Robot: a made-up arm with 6 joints.
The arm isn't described. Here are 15 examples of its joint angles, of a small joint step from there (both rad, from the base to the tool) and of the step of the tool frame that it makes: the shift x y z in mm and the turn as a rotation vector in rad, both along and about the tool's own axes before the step.
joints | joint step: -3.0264 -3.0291 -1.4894 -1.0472 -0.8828 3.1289 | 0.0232 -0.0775 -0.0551 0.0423 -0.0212 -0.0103
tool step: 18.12 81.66 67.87 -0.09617 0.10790 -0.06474
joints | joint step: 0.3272 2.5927 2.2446 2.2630 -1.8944 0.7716 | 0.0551 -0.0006 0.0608 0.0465 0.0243 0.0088
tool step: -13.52 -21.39 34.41 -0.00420 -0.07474 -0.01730
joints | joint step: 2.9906 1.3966 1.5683 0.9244 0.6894 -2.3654 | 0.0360 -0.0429 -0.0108 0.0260 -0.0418 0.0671
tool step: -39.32 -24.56 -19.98 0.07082 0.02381 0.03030
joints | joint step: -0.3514 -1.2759 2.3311 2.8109 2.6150 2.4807 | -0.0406 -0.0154 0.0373 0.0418 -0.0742 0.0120
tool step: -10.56 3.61 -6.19 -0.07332 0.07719 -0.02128
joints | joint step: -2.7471 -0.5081 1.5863 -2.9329 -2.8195 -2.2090 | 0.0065 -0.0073 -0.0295 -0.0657 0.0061 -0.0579
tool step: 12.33 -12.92 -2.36 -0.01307 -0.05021 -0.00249
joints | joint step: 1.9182 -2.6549 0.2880 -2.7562 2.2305 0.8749 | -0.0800 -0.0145 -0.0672 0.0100 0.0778 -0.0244
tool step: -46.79 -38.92 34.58 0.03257 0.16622 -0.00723
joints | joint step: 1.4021 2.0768 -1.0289 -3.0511 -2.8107 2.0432 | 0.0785 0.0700 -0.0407 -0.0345 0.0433 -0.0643
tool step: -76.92 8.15 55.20 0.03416 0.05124 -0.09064
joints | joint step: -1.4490 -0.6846 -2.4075 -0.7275 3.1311 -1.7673 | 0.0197 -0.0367 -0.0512 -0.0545 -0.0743 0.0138
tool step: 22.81 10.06 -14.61 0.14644 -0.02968 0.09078
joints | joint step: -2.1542 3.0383 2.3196 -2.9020 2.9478 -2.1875 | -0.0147 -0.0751 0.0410 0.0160 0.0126 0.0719
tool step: -13.65 20.00 30.20 -0.02427 -0.04094 0.06837
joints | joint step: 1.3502 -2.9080 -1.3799 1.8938 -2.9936 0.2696 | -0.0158 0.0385 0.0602 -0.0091 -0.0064 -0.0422
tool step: 2.47 -51.64 28.56 -0.09842 -0.02729 -0.05319
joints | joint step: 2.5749 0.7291 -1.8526 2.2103 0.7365 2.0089 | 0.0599 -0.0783 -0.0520 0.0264 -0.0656 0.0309
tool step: 79.06 -26.92 52.11 0.03220 0.13579 -0.02083
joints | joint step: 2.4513 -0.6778 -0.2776 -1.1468 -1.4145 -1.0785 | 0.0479 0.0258 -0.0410 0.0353 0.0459 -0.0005
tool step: 25.15 0.58 -41.57 -0.03435 0.09455 -0.01939
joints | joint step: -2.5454 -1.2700 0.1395 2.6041 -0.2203 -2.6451 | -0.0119 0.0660 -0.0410 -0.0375 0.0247 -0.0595
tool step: 53.79 18.63 12.41 -0.01571 -0.00229 -0.10588
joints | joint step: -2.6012 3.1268 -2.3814 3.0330 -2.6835 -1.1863 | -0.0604 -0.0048 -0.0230 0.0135 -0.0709 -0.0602
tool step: -27.30 -4.40 -7.94 0.05351 0.00822 -0.01388
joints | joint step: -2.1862 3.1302 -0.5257 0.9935 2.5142 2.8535 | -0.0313 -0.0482 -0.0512 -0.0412 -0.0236 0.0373
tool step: -11.14 -65.43 -45.35 -0.08967 0.07261 0.00618
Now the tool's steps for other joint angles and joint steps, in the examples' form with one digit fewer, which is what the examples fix.
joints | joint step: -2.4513 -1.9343 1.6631 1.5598 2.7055 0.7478 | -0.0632 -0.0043 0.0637 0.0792 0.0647 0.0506
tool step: -43.7 -5.2 22.7 0.0102 0.0992 0.0577
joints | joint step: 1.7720 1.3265 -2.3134 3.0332 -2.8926 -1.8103 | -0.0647 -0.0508 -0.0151 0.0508 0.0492 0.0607
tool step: -10.0 -0.7 -24.6 -0.1079 -0.0669 0.0310
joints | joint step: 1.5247 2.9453 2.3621 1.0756 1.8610 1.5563 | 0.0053 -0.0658 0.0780 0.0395 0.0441 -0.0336
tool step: -27.4 -27.7 22.8 0.0444 0.0458 -0.0344
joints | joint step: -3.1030 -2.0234 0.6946 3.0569 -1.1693 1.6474 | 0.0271 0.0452 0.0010 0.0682 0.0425 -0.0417
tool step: 20.0 3.6 55.3 -0.0083 -0.0585 0.0109
